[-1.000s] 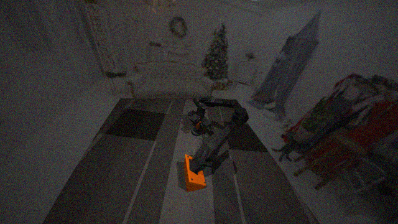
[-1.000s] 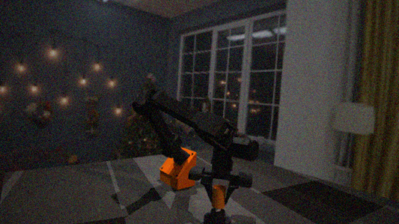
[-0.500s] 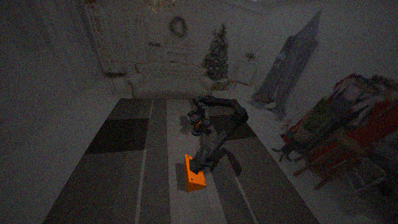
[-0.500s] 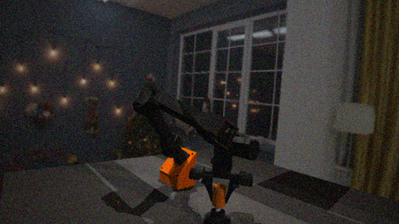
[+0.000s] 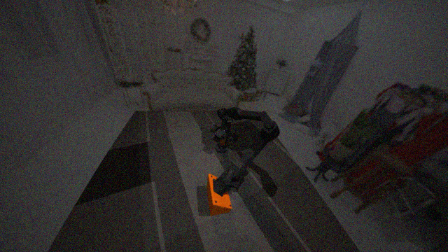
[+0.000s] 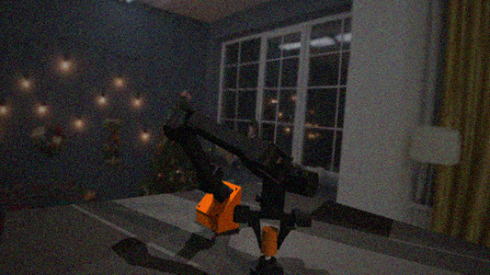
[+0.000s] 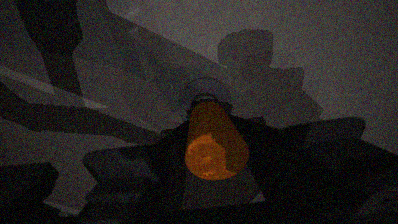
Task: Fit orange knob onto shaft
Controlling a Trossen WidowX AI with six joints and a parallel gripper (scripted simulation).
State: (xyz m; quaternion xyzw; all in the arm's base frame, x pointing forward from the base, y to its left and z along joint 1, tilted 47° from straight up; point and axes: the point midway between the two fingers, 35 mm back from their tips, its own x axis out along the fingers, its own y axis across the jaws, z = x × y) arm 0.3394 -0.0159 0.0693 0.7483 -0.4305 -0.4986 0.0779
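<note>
Right now the orange knob is 3 cm above my gripper tip. From my gripper tip the other things lie so: round pedestal 4 cm below.
</note>
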